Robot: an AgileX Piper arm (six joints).
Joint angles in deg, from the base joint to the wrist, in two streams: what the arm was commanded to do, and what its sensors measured. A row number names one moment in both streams.
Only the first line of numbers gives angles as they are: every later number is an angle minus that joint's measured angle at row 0.
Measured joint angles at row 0:
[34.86, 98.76, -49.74, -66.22, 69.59, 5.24]
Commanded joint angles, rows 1 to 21:
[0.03, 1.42, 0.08, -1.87, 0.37, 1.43]
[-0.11, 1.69, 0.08, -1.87, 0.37, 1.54]
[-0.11, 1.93, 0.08, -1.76, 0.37, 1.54]
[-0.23, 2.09, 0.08, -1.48, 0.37, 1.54]
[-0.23, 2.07, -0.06, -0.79, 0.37, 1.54]
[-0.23, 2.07, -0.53, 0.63, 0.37, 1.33]
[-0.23, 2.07, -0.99, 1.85, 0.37, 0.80]
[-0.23, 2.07, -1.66, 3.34, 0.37, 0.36]
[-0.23, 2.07, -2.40, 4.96, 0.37, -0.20]
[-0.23, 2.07, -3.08, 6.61, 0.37, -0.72]
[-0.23, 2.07, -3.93, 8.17, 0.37, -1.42]
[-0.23, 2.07, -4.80, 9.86, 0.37, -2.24]
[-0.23, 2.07, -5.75, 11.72, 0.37, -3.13]
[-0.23, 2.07, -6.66, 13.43, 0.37, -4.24]
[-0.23, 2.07, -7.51, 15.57, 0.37, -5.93]
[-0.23, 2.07, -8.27, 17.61, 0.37, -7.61]
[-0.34, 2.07, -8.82, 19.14, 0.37, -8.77]
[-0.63, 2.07, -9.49, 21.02, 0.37, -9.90]
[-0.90, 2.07, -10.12, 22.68, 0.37, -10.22]
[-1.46, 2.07, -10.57, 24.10, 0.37, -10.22]
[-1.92, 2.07, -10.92, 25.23, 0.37, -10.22]
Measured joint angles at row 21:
[-0.11, 2.11, -9.07, 19.78, -0.01, -8.15]
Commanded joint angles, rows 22 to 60:
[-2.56, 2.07, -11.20, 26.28, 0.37, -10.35]
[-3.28, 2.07, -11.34, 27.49, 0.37, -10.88]
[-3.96, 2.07, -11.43, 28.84, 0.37, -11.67]
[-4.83, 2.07, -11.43, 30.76, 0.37, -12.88]
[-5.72, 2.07, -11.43, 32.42, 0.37, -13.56]
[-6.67, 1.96, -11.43, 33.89, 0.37, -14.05]
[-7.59, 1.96, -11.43, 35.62, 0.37, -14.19]
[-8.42, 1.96, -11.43, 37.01, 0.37, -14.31]
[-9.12, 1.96, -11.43, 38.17, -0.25, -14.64]
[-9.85, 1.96, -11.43, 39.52, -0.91, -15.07]
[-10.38, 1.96, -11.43, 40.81, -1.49, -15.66]
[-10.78, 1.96, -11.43, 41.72, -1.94, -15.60]
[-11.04, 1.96, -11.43, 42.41, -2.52, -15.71]
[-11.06, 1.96, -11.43, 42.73, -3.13, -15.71]
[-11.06, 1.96, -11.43, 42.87, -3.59, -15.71]
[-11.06, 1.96, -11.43, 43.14, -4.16, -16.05]
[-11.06, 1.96, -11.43, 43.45, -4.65, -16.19]
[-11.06, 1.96, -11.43, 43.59, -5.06, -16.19]
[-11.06, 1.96, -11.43, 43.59, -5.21, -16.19]
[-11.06, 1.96, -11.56, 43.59, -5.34, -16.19]
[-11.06, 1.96, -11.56, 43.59, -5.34, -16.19]
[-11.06, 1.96, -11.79, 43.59, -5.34, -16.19]
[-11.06, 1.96, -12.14, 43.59, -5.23, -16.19]
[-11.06, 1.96, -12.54, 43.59, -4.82, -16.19]
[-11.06, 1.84, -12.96, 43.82, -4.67, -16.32]
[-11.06, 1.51, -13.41, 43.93, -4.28, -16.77]
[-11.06, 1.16, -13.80, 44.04, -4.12, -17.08]
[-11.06, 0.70, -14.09, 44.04, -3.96, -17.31]
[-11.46, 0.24, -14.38, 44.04, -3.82, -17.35]
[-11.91, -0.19, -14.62, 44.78, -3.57, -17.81]
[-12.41, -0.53, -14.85, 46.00, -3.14, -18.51]
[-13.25, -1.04, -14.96, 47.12, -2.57, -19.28]
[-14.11, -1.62, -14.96, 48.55, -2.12, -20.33]
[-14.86, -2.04, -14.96, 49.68, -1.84, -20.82]
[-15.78, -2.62, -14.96, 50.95, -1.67, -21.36]
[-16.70, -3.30, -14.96, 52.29, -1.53, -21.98]
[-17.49, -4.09, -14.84, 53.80, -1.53, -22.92]
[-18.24, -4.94, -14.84, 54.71, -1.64, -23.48]
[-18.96, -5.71, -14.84, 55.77, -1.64, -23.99]
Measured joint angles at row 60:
[-16.03, -2.61, -14.65, 51.29, -2.32, -21.10]
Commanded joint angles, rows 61 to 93:
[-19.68, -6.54, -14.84, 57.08, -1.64, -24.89]
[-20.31, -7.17, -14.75, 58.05, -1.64, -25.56]
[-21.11, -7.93, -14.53, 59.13, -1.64, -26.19]
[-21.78, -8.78, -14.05, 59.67, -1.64, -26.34]
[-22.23, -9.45, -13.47, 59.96, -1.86, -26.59]
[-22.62, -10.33, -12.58, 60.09, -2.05, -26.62]
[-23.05, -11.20, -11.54, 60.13, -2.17, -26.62]
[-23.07, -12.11, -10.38, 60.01, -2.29, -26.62]
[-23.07, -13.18, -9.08, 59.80, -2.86, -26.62]
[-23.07, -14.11, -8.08, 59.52, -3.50, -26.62]
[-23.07, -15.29, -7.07, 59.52, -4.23, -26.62]
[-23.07, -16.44, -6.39, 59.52, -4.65, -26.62]
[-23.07, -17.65, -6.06, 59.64, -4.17, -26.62]
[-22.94, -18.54, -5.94, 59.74, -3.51, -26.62]
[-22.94, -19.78, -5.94, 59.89, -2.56, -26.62]
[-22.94, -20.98, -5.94, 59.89, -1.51, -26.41]
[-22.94, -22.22, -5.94, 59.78, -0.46, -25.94]
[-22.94, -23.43, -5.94, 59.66, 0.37, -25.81]
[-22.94, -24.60, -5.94, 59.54, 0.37, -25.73]
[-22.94, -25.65, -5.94, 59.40, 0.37, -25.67]
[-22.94, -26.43, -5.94, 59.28, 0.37, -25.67]
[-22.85, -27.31, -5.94, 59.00, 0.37, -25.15]
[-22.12, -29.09, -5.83, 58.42, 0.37, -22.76]
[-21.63, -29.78, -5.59, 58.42, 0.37, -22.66]
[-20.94, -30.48, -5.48, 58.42, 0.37, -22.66]
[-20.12, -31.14, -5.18, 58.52, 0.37, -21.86]
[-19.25, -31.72, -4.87, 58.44, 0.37, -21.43]
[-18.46, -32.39, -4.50, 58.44, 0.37, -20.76]
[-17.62, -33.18, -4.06, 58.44, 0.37, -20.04]
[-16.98, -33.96, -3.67, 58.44, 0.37, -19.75]
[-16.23, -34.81, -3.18, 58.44, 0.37, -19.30]
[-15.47, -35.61, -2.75, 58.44, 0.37, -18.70]
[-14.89, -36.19, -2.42, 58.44, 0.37, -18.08]
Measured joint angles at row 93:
[-17.31, -33.34, -3.93, 58.46, 0.17, -20.51]
